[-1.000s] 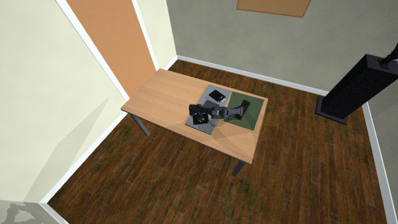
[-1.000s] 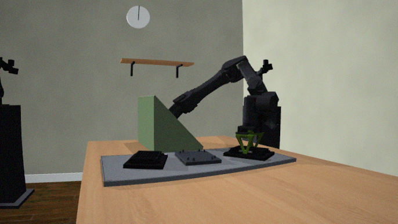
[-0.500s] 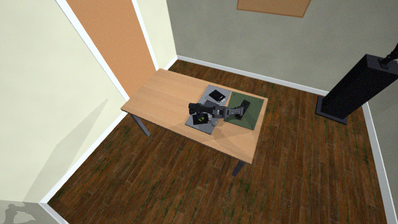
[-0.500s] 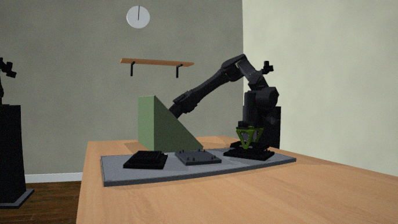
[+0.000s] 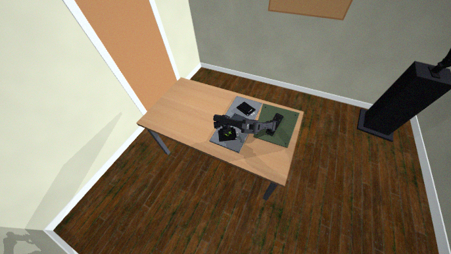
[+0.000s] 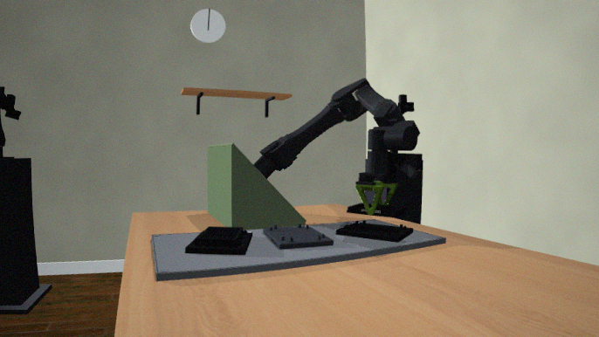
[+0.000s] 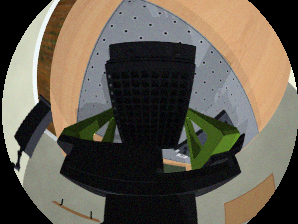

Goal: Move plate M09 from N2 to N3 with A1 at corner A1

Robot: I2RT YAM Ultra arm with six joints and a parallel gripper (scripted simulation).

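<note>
Right now the dark nest is 60 mm below my hand. Round my hand: grey nest (210 mm to the right, 60 mm below, 10 mm behind).
</note>
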